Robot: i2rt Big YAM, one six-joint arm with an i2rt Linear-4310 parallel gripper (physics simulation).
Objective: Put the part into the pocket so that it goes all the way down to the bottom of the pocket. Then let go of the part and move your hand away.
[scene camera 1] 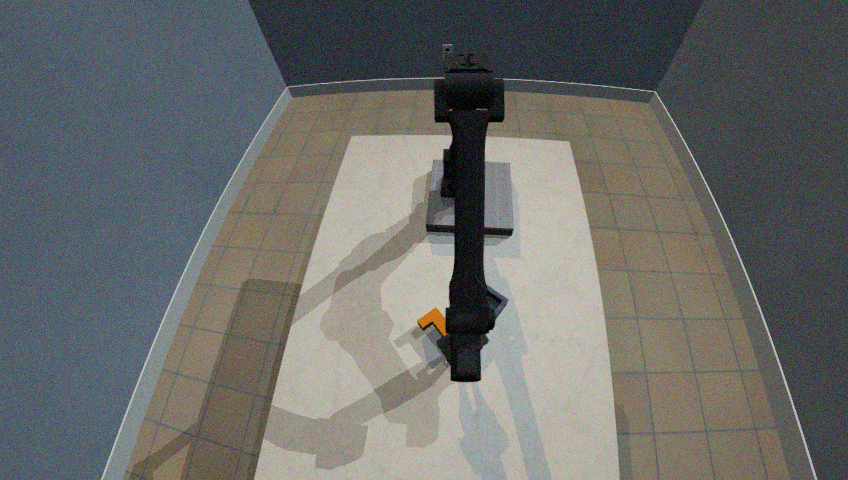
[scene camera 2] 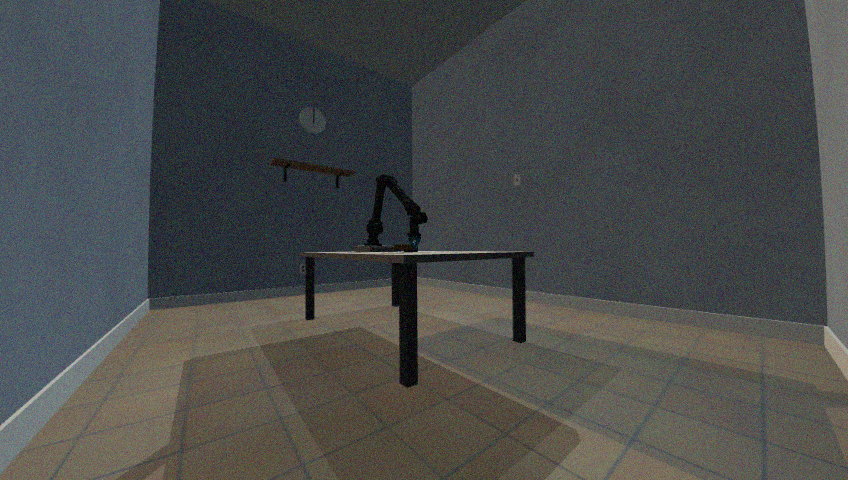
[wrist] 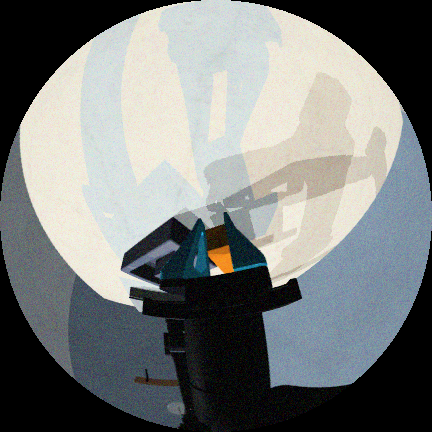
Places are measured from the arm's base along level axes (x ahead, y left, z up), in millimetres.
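Pixels of known places: gripper, fingertip midpoint: (scene camera 2: 414,249) (wrist: 213,218); arm's base, link origin: (scene camera 2: 372,245).
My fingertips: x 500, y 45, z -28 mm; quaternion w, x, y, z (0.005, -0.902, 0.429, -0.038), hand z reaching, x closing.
Note:
Ahead of a thing's pixels: the offset from my fingertips to its top centre. Level surfaces: height alone.
The part @(42 mm back, 57 mm right, 30 mm up) (scene camera 1: 433,322) (wrist: 220,257) is an orange L-shaped piece. My gripper (wrist: 213,218) (scene camera 2: 414,240) has teal fingers and is shut on it, low over the white table top @(19 mm down) (scene camera 1: 367,238). In the overhead view the part sticks out to the left of the arm's wrist. The pocket is in a dark grey block @(109 mm back, 39 mm left, 18 mm up) (wrist: 151,252) (scene camera 1: 497,302), which lies right beside the fingers in the wrist view and is mostly hidden under the arm in the overhead view. The part is off to the side of the block, outside the pocket. The pocket's opening is hard to make out.
The arm's grey base plate (scene camera 1: 499,196) sits at the far middle of the table. The table (scene camera 2: 462,255) stands on dark legs in a room with a tiled floor. A wall shelf (scene camera 2: 312,168) and a clock (scene camera 2: 312,119) are on the far wall.

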